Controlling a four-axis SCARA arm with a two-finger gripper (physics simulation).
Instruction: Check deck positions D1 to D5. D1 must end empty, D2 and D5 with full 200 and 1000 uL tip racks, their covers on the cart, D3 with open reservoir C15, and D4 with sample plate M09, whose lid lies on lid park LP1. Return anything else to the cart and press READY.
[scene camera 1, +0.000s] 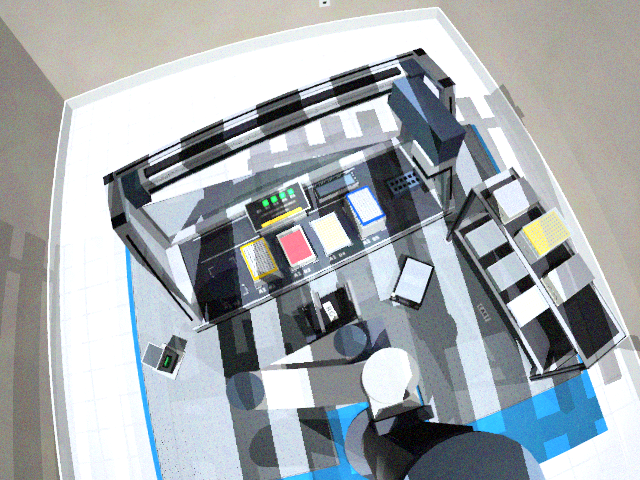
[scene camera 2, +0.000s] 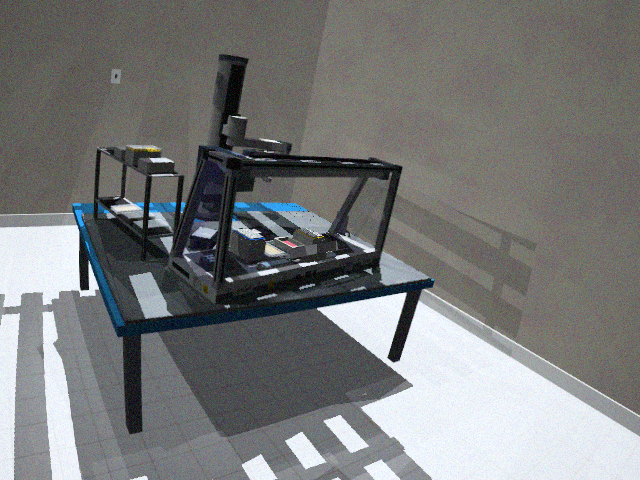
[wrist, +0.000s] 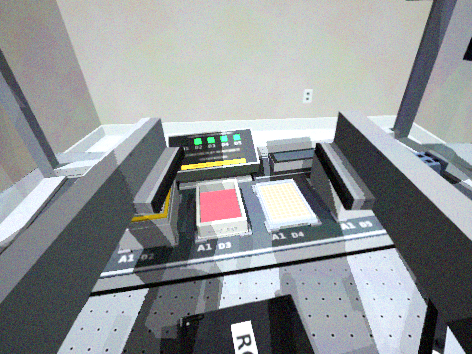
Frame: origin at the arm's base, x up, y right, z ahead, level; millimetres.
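Seen in the pictures: gripper, fingertip midpoint: (scene camera 1: 330, 286) (scene camera 2: 262, 179) (wrist: 248, 133).
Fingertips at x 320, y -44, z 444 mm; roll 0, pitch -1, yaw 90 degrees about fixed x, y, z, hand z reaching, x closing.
Pixels of each thing's middle, then the offset from my fingertips to it. "pt": a spot on its surface instead.
- Red-filled open reservoir C15 at the middle of its body: (wrist: 219, 206) (scene camera 1: 296, 247) (scene camera 2: 289, 244) dx -244, dy -59, dz +233 mm
- pale flat-topped piece at the middle of its body: (scene camera 1: 413, 280) dx -254, dy +272, dz +23 mm
- white block at the middle of its body: (scene camera 1: 514, 199) (scene camera 2: 156, 165) dx +63, dy +542, dz +69 mm
- yellow-topped rack at the middle of its body: (scene camera 1: 547, 232) (scene camera 2: 143, 150) dx +101, dy +568, dz -59 mm
- grey block at the middle of its body: (scene camera 1: 568, 278) (scene camera 2: 130, 152) dx +63, dy +594, dz -186 mm
- console at a spot on its surface: (wrist: 215, 152) (scene camera 1: 280, 208) pt dx -196, dy -77, dz +362 mm
- small box at the middle of its body: (scene camera 1: 161, 358) (scene camera 2: 341, 224) dx -242, dy -574, dz -23 mm
My gripper (scene camera 1: 334, 304) (wrist: 248, 133) is open and empty, in front of the deck over the RG pad. D1 (scene camera 1: 224, 279) holds no labware. A yellow-rimmed tip rack (scene camera 1: 258, 257) (scene camera 2: 310, 235) is at D2, partly hidden by the left finger in the wrist view. Red-filled open reservoir C15 (scene camera 1: 296, 246) (wrist: 220, 207) is at D3. A pale, lidless plate (scene camera 1: 330, 232) (wrist: 286, 202) is at D4. A blue-rimmed tip rack (scene camera 1: 365, 206) (scene camera 2: 250, 248) is at D5. A pale flat-topped piece (scene camera 1: 413, 279) sits on a dark base; I cannot tell whether it is M09's lid on LP1.
The cart's top shelf bears a white block (scene camera 1: 510, 198), a yellow-topped rack (scene camera 1: 546, 232) and a grey block (scene camera 1: 571, 279); pale slabs (scene camera 1: 508, 269) lie lower. The console (scene camera 1: 277, 204) (wrist: 215, 152) shows D2 to D5 green. A small box (scene camera 1: 165, 356) stands front left.
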